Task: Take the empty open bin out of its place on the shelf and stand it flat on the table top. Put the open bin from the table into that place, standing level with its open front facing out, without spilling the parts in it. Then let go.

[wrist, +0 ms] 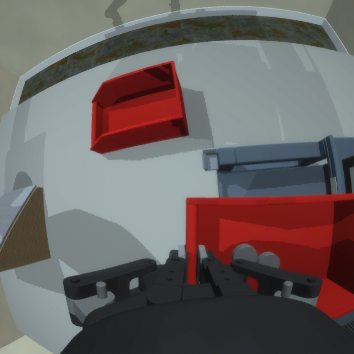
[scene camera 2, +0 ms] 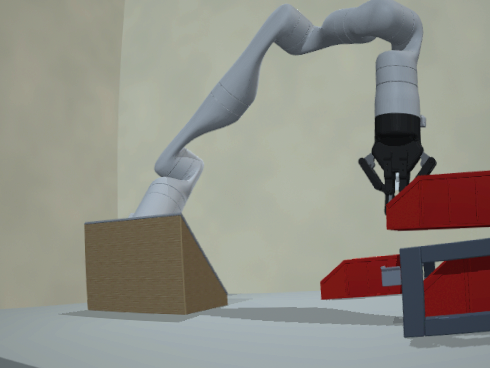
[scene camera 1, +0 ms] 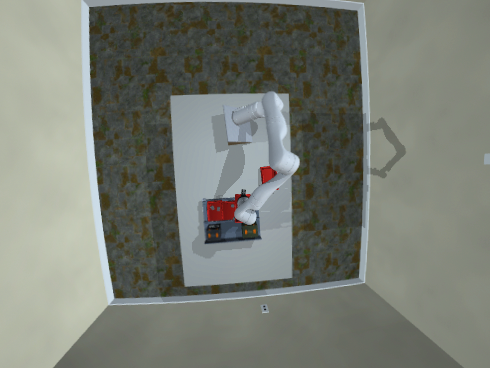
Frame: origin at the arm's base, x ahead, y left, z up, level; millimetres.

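Seen in the pictures: gripper, fingertip midpoint: (wrist: 190, 254) (scene camera 2: 395, 219); arm's base, link origin: (scene camera 2: 137, 255) (scene camera 1: 236, 118).
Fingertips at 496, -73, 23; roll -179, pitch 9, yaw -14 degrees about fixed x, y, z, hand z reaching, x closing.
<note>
Offsets run from my fingertips to a thing's middle, as dx, dy, dz. "spot": to the spot under its first point.
My gripper (scene camera 1: 243, 192) (scene camera 2: 394, 201) (wrist: 190, 254) points down and is shut on the front lip of a red open bin (scene camera 1: 239, 198) (scene camera 2: 445, 202) (wrist: 275, 217). Grey round parts lie in this bin, which hangs about level above the shelf (scene camera 1: 232, 231) (scene camera 2: 413, 295) (wrist: 275, 153), apart from it. Its low front faces the robot's base. The empty red open bin @(spot: -79, +211, -128) (scene camera 1: 267, 175) (scene camera 2: 355, 280) (wrist: 135, 110) stands flat on the table top, beyond the shelf's side. Part of the shelf place shows beside the held bin in the wrist view; the rest is hidden.
More red bins @(spot: +91, -217, -122) (scene camera 1: 215, 211) (scene camera 2: 460, 287) stand in the shelf beside the place. Two dark bins with orange parts @(spot: +171, -230, +91) (scene camera 1: 213, 232) @(+230, -8, +19) (scene camera 1: 250, 231) are at its other side. A small grey bracket (scene camera 2: 391, 276) (wrist: 211, 160) juts from the shelf corner. The robot's wedge-shaped base block (scene camera 2: 135, 265) (wrist: 30, 230) stands on the table.
</note>
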